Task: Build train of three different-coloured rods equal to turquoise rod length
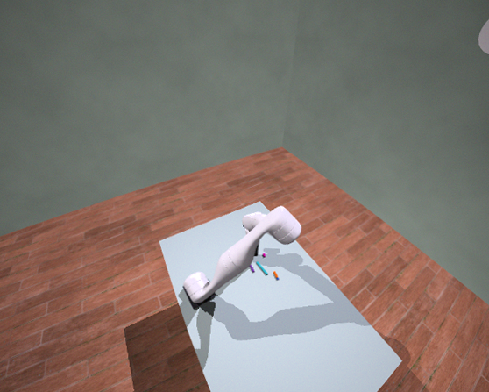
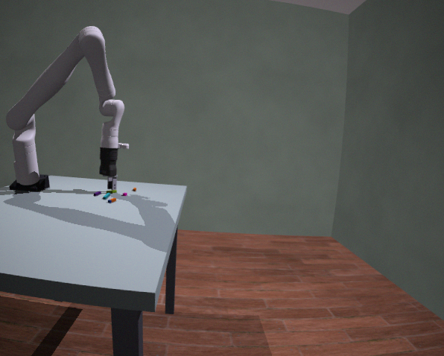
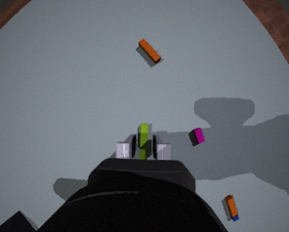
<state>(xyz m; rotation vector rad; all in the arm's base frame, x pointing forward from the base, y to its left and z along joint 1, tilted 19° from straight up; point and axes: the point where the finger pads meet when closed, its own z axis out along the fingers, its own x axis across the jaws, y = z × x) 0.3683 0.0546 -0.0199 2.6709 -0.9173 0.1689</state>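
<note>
My gripper is now 3 cm above the lime rod. From my hand the other things lie so: turquoise rod (11 cm to the right, 3 cm below); then magenta rod (7 cm ahead, 4 cm to the right, 3 cm below); then purple rod (7 cm to the right, 5 cm behind, 3 cm below).
</note>
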